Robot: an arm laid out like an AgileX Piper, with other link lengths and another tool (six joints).
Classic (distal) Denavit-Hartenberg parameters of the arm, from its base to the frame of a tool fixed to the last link. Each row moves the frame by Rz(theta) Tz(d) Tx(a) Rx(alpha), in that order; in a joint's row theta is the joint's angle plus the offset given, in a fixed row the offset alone. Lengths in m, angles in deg.
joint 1: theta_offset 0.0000, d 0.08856, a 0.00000, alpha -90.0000
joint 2: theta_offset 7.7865, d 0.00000, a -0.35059, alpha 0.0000
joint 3: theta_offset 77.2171, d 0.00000, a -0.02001, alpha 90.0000
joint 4: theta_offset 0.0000, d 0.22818, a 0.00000, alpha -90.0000
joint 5: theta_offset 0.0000, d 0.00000, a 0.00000, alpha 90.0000
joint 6: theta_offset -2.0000, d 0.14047, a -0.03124, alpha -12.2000
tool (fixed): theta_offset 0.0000, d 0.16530, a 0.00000, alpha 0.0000
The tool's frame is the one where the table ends.
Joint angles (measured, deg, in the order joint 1, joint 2, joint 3, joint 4, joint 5, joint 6), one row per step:
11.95 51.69 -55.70 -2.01 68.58 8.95
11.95 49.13 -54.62 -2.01 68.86 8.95
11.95 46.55 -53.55 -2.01 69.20 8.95
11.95 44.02 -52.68 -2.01 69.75 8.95
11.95 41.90 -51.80 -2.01 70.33 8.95
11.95 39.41 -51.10 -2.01 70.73 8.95
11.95 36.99 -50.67 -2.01 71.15 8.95
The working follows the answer.
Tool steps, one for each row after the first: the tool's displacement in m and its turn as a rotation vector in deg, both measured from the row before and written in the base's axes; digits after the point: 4 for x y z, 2 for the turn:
-0.0095 -0.0020 0.0014 0.25 -1.17 -0.01
-0.0096 -0.0021 0.0008 0.24 -1.14 -0.01
-0.0096 -0.0021 0.0008 0.23 -1.09 -0.02
-0.0088 -0.0019 -0.0012 0.14 -0.65 -0.02
-0.0082 -0.0018 0.0015 0.29 -1.36 -0.01
-0.0075 -0.0016 0.0028 0.33 -1.54 -0.01

Tool pose at each row, in the base's axes (x y z in m, rotation vector in deg; rounded; the steps above come from the unrounded poses):
0.2183 0.0681 0.2025 -11.13 148.65 19.93
0.2087 0.0661 0.2039 -11.17 147.44 20.04
0.1991 0.0640 0.2047 -11.22 146.26 20.14
0.1895 0.0619 0.2055 -11.24 145.13 20.23
0.1806 0.0600 0.2043 -11.25 144.47 20.28
0.1724 0.0582 0.2058 -11.29 143.07 20.39
0.1650 0.0566 0.2086 -11.34 141.48 20.51

